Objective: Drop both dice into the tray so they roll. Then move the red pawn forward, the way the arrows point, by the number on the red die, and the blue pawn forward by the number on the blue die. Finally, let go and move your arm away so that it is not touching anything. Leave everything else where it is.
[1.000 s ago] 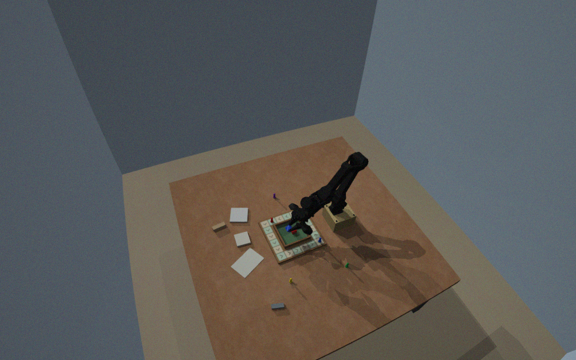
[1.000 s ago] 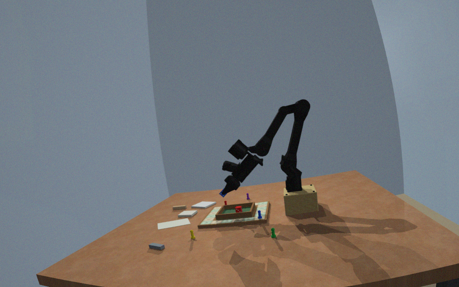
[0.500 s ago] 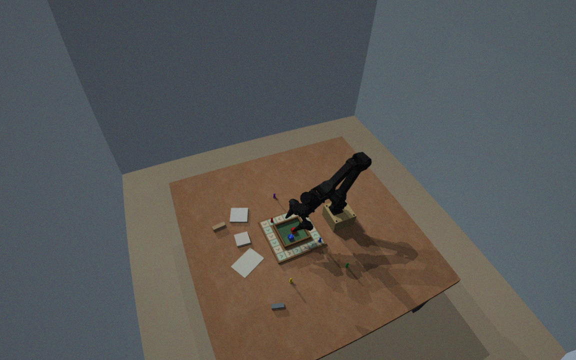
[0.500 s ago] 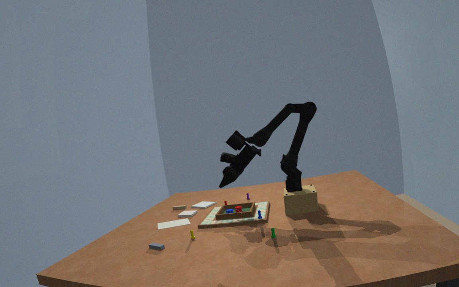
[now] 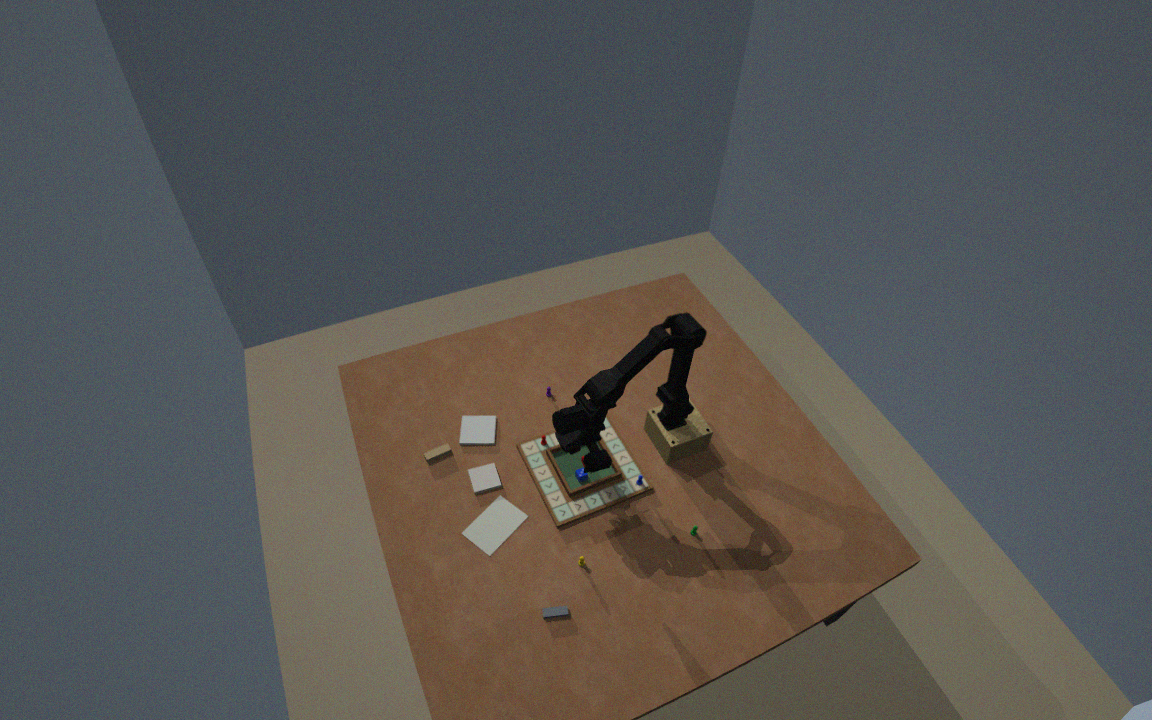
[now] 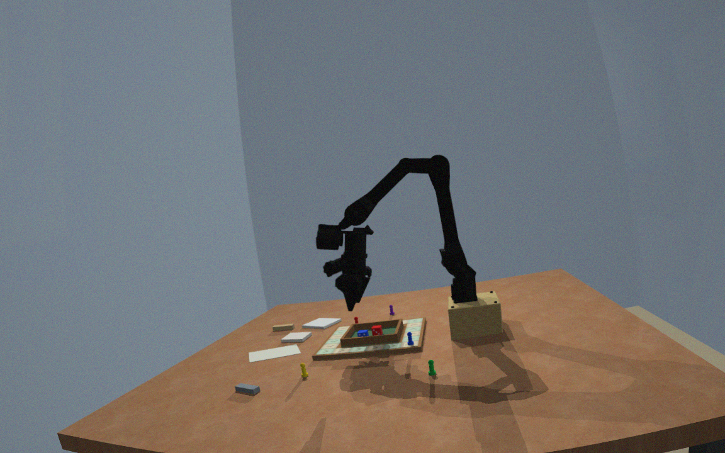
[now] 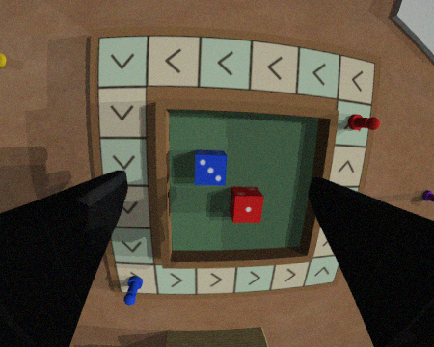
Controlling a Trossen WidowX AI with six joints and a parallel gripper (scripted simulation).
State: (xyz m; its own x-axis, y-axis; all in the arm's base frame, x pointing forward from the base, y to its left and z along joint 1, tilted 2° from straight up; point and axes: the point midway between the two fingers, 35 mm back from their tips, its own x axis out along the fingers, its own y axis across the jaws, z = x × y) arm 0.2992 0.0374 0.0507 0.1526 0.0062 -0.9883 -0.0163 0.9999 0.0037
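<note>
The red pawn is 150 mm to the right of my gripper tip, 80 mm below it and 40 mm ahead of it. Round my gripper tip: blue pawn 150 mm behind, 80 mm to the left, 80 mm below; then green tray 100 mm below, 30 mm to the right, 30 mm behind; then yellow pawn 230 mm to the left, 100 mm below, 90 mm ahead.
</note>
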